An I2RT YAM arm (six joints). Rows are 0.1 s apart.
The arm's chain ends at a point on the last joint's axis. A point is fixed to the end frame.
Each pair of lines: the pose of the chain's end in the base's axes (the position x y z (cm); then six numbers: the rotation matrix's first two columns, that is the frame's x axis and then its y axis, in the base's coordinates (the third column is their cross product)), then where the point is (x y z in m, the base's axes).
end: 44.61, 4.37, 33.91, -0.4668, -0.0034, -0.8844, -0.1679, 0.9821, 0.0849
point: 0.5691 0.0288 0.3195
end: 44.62, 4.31, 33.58, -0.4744, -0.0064, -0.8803, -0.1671, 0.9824, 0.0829
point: 0.5690 0.0281 0.3152
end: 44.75, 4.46, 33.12, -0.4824, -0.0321, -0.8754, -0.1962, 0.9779, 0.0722
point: 0.5705 0.0330 0.3095
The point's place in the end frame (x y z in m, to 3 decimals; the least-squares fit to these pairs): -0.040 -0.037 0.113
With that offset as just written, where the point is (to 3 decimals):
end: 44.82, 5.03, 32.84, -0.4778, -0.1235, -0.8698, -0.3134, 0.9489, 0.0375
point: 0.572 0.053 0.306
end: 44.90, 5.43, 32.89, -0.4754, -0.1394, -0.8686, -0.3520, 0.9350, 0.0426
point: 0.572 0.062 0.306
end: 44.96, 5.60, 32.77, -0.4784, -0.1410, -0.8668, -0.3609, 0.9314, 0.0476
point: 0.573 0.065 0.305
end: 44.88, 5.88, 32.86, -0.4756, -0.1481, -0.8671, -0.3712, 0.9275, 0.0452
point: 0.572 0.069 0.306
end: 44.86, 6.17, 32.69, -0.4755, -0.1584, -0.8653, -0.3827, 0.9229, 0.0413
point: 0.571 0.074 0.304
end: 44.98, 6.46, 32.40, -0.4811, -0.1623, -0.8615, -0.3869, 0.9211, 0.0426
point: 0.572 0.077 0.300
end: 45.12, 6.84, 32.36, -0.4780, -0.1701, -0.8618, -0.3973, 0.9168, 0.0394
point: 0.574 0.082 0.299
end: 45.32, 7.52, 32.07, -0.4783, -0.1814, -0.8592, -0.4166, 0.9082, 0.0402
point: 0.575 0.091 0.296
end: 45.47, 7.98, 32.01, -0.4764, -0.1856, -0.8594, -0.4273, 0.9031, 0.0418
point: 0.576 0.098 0.295
